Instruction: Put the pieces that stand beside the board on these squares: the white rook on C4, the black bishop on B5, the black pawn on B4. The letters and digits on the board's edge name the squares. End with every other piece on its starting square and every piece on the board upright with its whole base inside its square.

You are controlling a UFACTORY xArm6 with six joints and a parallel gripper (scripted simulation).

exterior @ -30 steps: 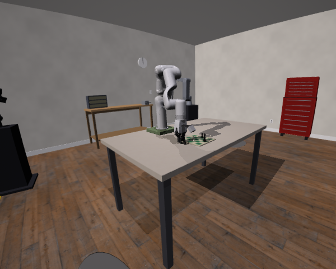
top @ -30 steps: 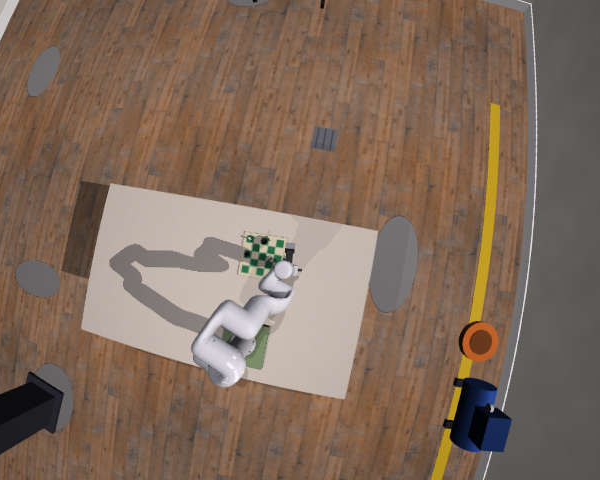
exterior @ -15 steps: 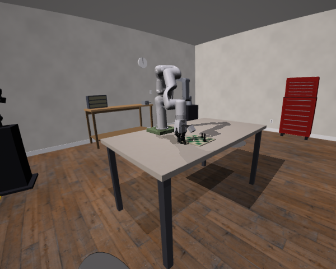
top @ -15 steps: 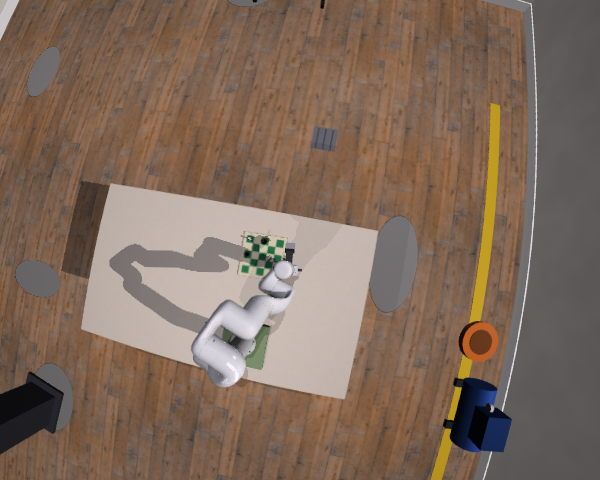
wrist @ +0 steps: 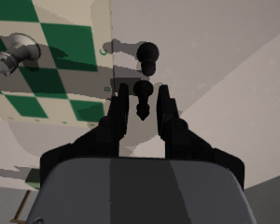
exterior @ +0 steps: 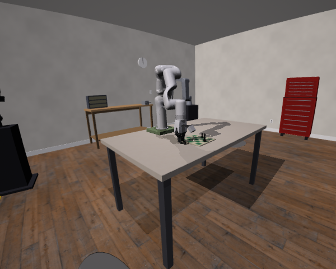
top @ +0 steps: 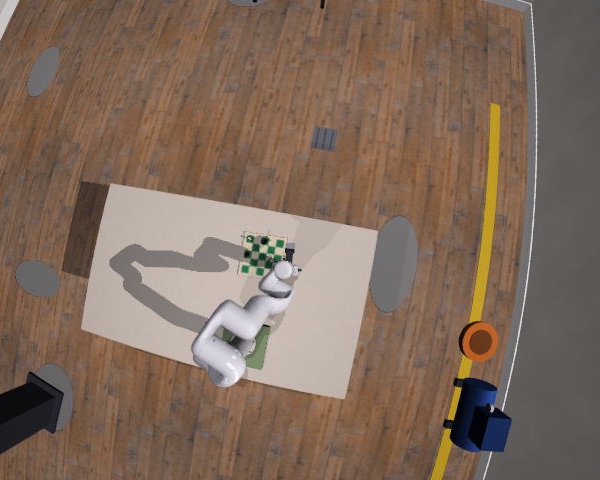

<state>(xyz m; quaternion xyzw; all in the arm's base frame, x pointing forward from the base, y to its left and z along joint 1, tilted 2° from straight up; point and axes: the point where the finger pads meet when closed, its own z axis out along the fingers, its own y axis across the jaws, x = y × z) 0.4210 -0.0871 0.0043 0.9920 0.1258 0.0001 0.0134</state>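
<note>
Now: hand 2 cm short of the white rook, 11 cm to the right of it and 1 cm above it. Round my hand: chessboard (1 cm ahead, 14 cm to the left, 3 cm below).
</note>
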